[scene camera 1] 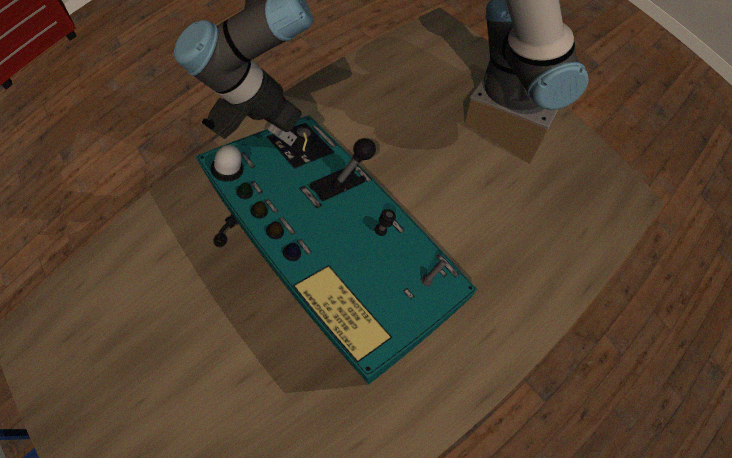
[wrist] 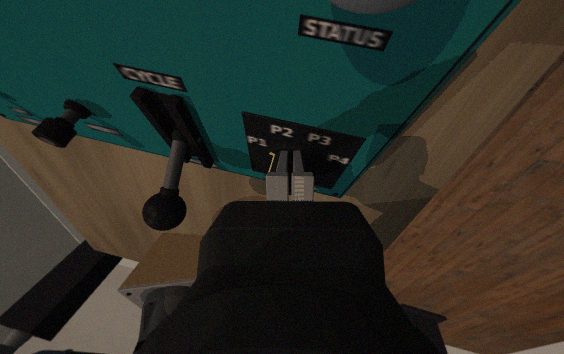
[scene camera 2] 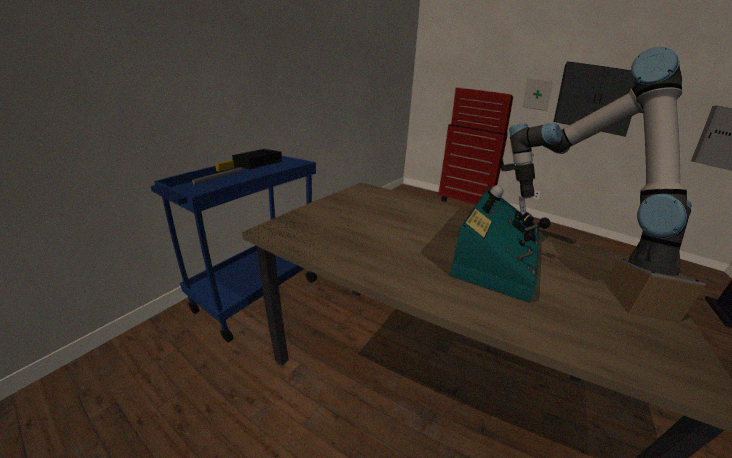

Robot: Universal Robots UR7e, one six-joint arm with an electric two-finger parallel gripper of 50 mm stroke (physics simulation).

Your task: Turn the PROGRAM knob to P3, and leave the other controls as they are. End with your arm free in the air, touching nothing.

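Places are measured from the arm's base along level axes (x down, y left, z ahead), in metres.
Pixels of known places: gripper, fingertip midpoint: [scene camera 1: 291, 140] [wrist: 290, 163] [scene camera 2: 523, 212]; arm's base at its link origin: [scene camera 1: 517, 87] [scene camera 2: 652, 267].
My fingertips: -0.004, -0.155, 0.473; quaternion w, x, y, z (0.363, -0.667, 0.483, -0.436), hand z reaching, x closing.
Observation:
Ahead of a thing's pixels: the offset from my fingertips to its top centre, as dx, dy, dz. "spot": to the spot under its first point.
The PROGRAM knob {-0.001, -0.004, -0.029} [scene camera 1: 303, 130] is a dark knob on a black plate at one end of the teal panel [scene camera 1: 345, 237] [scene camera 2: 485, 264] [wrist: 200, 35]. Its yellow pointer line {spot: +0.008, +0.017, -0.020} [scene camera 1: 305, 142] [wrist: 271, 162] points toward the P1 label {spot: +0.026, +0.037, -0.005} [scene camera 1: 305, 158] [wrist: 257, 141]. The P2 label {spot: +0.017, +0.015, +0.017} [wrist: 281, 131], the P3 label {spot: +0.017, -0.017, +0.019} [wrist: 319, 139] and the P4 label {spot: +0.026, -0.041, +0.001} [wrist: 338, 159] show in the wrist view. My gripper [scene camera 1: 292, 140] [scene camera 2: 522, 212] [wrist: 290, 163] is shut and empty, its fingertips low over the plate beside the knob. The fingers hide most of the knob in the wrist view; I cannot tell whether they touch it.
The CYCLE lever's ball {-0.039, +0.112, -0.089} [scene camera 1: 364, 149] [scene camera 2: 544, 223] [wrist: 164, 209] sticks up near the knob. A white STATUS dome {spot: -0.075, +0.012, +0.128} [scene camera 1: 227, 160] [scene camera 2: 496, 191], several round buttons, a black double-ended control {-0.011, +0.236, -0.038} [scene camera 1: 385, 219] [wrist: 59, 128] and a grey toggle {-0.003, +0.355, -0.056} [scene camera 1: 433, 271] are on the panel. A blue cart [scene camera 2: 245, 186] stands beyond the table.

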